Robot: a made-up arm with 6 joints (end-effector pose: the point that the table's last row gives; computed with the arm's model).
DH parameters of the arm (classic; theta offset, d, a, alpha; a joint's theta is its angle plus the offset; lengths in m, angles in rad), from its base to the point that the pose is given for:
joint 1: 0 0.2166 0 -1.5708
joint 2: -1.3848 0 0.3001 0
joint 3: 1.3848 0 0.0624 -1.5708
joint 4: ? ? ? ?
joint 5: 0 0 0.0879 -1.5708
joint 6: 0 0.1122 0 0
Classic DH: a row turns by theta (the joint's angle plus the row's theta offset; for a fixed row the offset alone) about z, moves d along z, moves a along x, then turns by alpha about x.
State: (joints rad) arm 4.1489 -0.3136 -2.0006 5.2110 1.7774 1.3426
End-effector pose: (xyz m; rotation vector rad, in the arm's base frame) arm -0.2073 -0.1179 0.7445 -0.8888 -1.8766 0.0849
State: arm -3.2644 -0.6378 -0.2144 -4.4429 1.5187 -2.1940
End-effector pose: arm -0.2181 -0.0775 0.3119 0.7890 -1.2752 1.1077
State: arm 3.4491 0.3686 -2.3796 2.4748 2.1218 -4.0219
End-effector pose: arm -0.3053 -0.1889 0.7532 0.0414 1.1900 -0.4660
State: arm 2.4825 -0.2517 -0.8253 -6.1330 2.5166 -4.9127
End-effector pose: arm -0.1341 0.0779 0.3398 1.4314 0.9346 0.3656
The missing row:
joint 4: 0 0.2758 0 1.5708
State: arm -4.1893 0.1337 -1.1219 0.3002 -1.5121 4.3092
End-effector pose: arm -0.1462 0.3229 0.5400 0.0311 -1.0667 -2.9174
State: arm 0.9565 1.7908 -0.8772 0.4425 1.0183 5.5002
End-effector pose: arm -0.0390 -0.0186 -0.1662 1.5919 0.8564 -2.4259
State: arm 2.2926 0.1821 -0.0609 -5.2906 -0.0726 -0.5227
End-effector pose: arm -0.0559 0.1850 0.1042 1.8638 2.4135 0.0676
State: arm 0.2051 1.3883 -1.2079 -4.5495 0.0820 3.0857
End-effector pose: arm 0.2881 -0.0191 -0.1818 -2.0062 -2.1971 0.1306
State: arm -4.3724 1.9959 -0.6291 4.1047 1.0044 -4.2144
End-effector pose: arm 0.0827 -0.1169 -0.1264 0.5972 2.1081 0.0708
